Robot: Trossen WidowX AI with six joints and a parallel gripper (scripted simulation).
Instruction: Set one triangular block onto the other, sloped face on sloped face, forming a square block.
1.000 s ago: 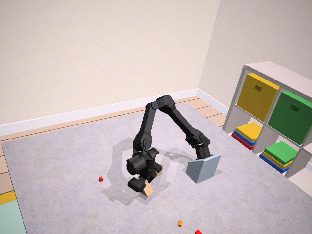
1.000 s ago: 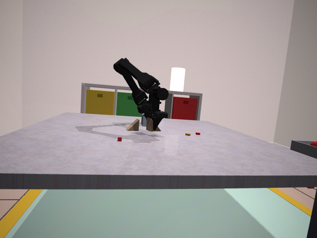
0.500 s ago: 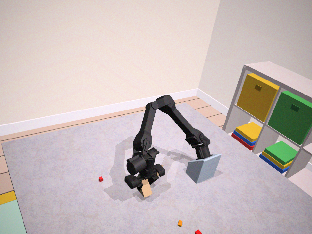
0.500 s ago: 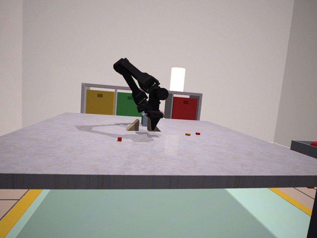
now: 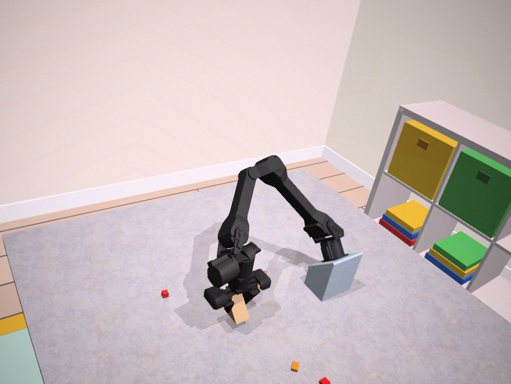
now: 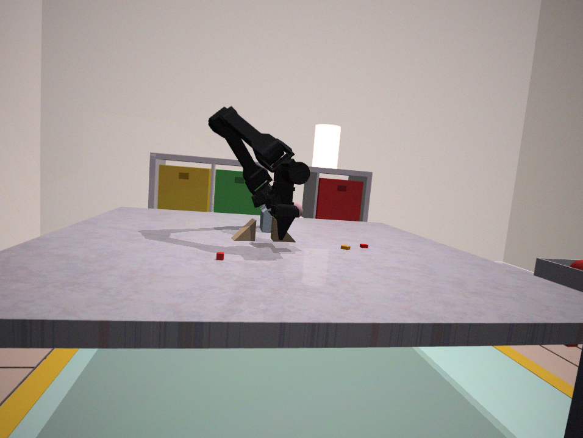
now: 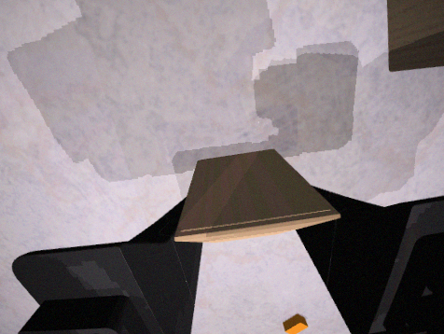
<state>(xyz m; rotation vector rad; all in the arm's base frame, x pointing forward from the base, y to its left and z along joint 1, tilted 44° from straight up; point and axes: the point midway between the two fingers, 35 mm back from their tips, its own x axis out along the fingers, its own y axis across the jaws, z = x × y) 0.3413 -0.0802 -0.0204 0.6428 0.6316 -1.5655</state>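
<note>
My gripper tip is 10 mm below the block. From my gripper tip the other things lie so: orange cube 220 mm to the left, 40 mm behind, 30 mm below.
</note>
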